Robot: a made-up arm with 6 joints.
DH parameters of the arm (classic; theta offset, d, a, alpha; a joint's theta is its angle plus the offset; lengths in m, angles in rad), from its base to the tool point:
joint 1: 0 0.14 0 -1.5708
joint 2: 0.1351 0 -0.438 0
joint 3: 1.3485 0 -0.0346 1.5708
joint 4: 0 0.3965 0 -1.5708
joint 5: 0 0 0.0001 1.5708
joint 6: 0 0.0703 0 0
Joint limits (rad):
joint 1: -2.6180..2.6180
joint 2: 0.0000..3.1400
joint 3: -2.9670..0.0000
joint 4: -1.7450..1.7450
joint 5: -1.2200..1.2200
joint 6: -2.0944..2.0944
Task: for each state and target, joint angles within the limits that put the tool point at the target. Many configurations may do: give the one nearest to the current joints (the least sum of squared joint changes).
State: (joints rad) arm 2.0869 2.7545 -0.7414 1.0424 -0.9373 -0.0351
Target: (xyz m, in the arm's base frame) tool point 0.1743 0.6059 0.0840
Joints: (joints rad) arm 1.3707 2.3252 -1.2331 1.0227 -0.9987 -0.0351
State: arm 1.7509 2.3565 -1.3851 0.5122 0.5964 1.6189
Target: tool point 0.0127 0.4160 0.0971
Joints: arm 1.4910 2.0054 -0.7747 0.4547 0.7245 1.6189
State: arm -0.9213 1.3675 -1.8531 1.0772 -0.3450 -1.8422
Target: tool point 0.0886 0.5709 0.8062
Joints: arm -1.7552 0.4918 -2.3773 1.0423 -0.2951 -1.8422
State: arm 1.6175 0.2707 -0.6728 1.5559 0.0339 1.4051
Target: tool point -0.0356 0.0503 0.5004
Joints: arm 1.8436 0.3722 -0.5345 1.5516 0.2980 1.4051
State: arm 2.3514 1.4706 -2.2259 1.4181 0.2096 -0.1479
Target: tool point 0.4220 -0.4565 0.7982
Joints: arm 2.3286 0.6532 -2.7976 1.4340 0.1030 -0.1479
